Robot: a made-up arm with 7 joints. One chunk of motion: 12 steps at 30 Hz.
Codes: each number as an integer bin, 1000 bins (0 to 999) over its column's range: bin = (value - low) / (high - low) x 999, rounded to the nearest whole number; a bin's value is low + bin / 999 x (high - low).
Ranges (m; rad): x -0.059..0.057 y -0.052..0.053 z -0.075..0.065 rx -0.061..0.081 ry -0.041..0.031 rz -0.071..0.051
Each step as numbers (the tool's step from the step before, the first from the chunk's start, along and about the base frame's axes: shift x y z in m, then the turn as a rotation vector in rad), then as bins.
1 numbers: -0.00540 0.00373 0.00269 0.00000 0.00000 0.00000
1 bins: 462 530 554 429 569 581
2 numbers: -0.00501 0.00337 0.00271 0.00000 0.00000 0.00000
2 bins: 465 527 555 429 569 581
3 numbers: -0.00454 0.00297 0.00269 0.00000 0.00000 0.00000
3 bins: 469 523 554 429 569 581
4 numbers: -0.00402 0.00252 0.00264 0.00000 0.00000 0.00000
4 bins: 473 519 554 429 569 581
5 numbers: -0.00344 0.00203 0.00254 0.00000 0.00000 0.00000
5 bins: 478 514 553 429 569 581
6 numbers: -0.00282 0.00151 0.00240 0.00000 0.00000 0.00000
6 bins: 484 509 552 429 569 581
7 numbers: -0.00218 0.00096 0.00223 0.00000 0.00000 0.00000
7 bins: 489 504 551 429 569 581
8 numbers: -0.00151 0.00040 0.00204 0.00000 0.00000 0.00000
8 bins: 495 499 550 429 569 581
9 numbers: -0.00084 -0.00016 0.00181 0.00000 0.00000 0.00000
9 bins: 501 493 548 429 569 581
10 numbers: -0.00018 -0.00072 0.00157 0.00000 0.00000 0.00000
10 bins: 507 488 546 429 569 581
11 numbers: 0.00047 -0.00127 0.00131 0.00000 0.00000 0.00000
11 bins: 512 483 545 429 569 581
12 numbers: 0.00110 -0.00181 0.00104 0.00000 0.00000 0.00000
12 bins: 518 478 543 429 569 581
